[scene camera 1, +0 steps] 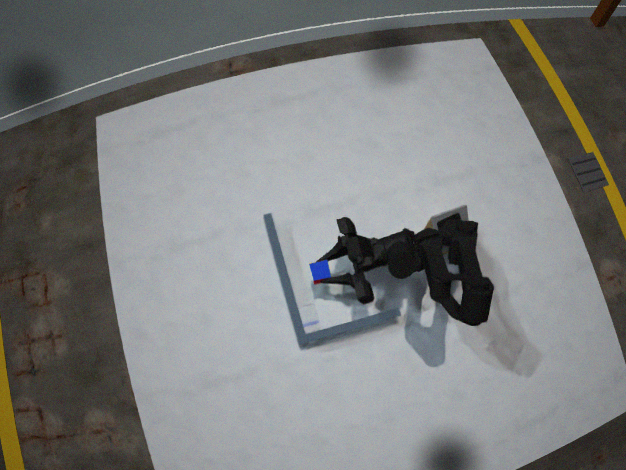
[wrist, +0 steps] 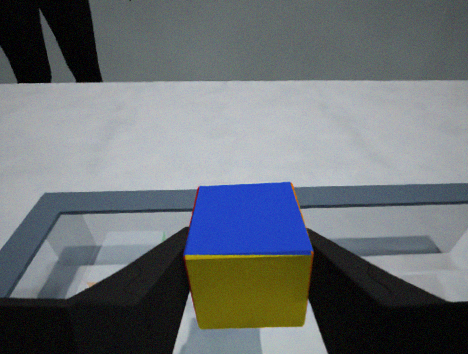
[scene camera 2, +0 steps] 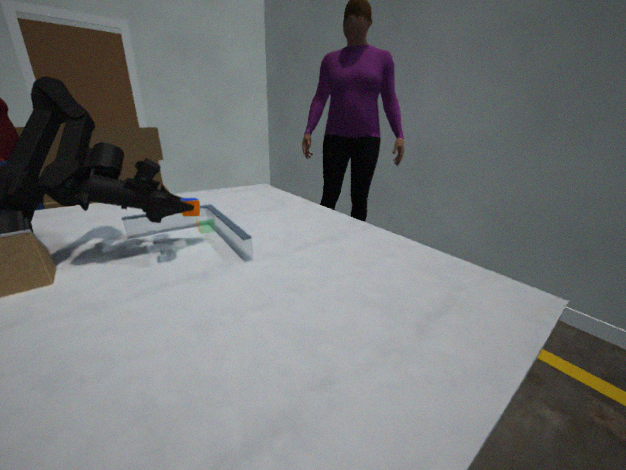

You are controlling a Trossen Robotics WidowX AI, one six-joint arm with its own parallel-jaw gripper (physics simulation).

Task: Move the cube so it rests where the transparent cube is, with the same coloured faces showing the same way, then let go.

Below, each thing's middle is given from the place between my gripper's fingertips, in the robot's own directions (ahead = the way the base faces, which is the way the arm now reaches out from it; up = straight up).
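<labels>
With the transparent cube [wrist: 120,248] as the reference, my hand is 50 mm short of it, 70 mm to the right of it and 80 mm above it. The solid cube [wrist: 248,257], meanwhile, is right at my hand.
</labels>
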